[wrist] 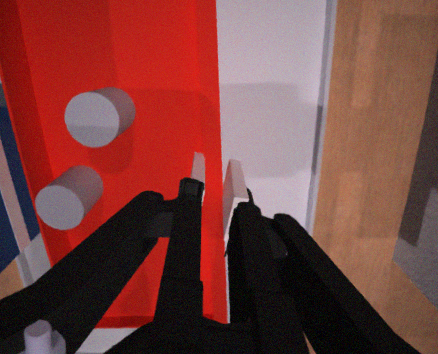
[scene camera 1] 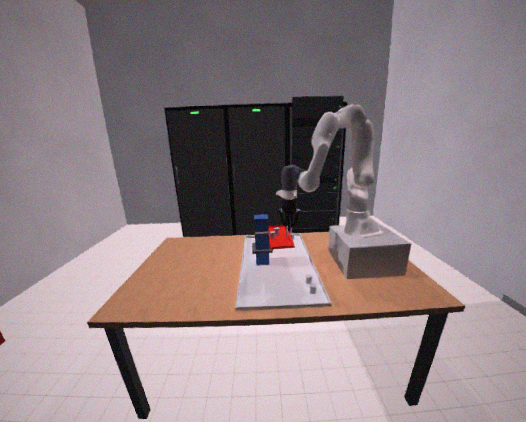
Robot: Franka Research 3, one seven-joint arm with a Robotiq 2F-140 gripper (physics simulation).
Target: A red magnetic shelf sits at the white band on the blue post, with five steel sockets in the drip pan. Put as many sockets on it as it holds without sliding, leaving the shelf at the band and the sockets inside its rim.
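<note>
The red shelf point(scene camera 1: 283, 242) point(wrist: 155, 60) is beside the blue post point(scene camera 1: 261, 259) point(wrist: 6, 220), whose pale band point(scene camera 1: 262, 233) point(wrist: 14, 200) shows in both views. I cannot tell if the shelf touches the post. Two steel sockets stand on the shelf: one socket point(scene camera 1: 276, 231) point(wrist: 95, 117) and another socket point(scene camera 1: 272, 234) point(wrist: 65, 200), near its post side. My gripper point(scene camera 1: 290, 232) point(wrist: 213, 173) points down and is shut on the shelf's rim, on the side away from the post. Two more sockets, one point(scene camera 1: 308, 279) and another point(scene camera 1: 313, 289), are in the drip pan's front right. A fifth is not clearly identifiable.
The drip pan point(scene camera 1: 280, 295) point(wrist: 265, 45) lies on the wooden table point(scene camera 1: 200, 280) point(wrist: 360, 165). A dark plate point(scene camera 1: 257, 249) is around the post, low down. A small pale cylinder point(wrist: 39, 336) shows at the wrist view's lower left. The arm's grey base block point(scene camera 1: 377, 262) stands at the right.
</note>
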